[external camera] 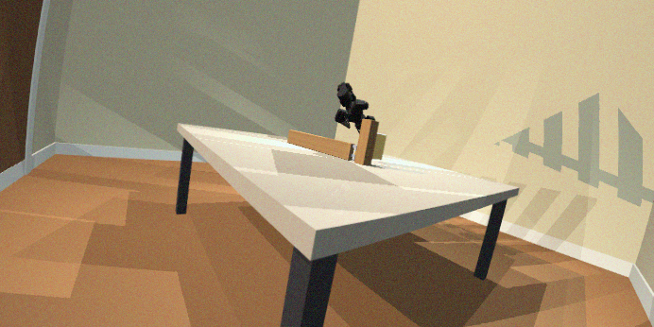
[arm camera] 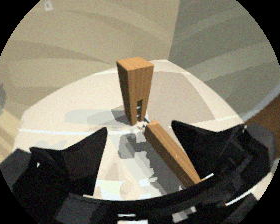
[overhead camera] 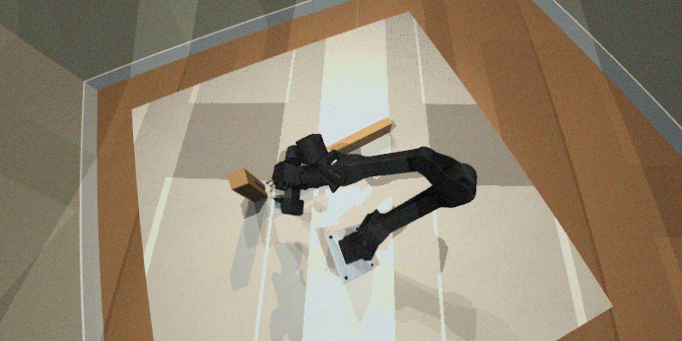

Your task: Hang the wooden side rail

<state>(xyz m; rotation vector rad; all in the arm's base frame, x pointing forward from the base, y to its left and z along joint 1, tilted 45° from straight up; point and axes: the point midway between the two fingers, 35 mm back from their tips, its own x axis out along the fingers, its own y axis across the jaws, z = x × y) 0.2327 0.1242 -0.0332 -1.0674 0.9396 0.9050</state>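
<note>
The headboard post lies 90 mm to the left of my gripper tip, 50 mm below it and 40 mm ahead of it.
</note>
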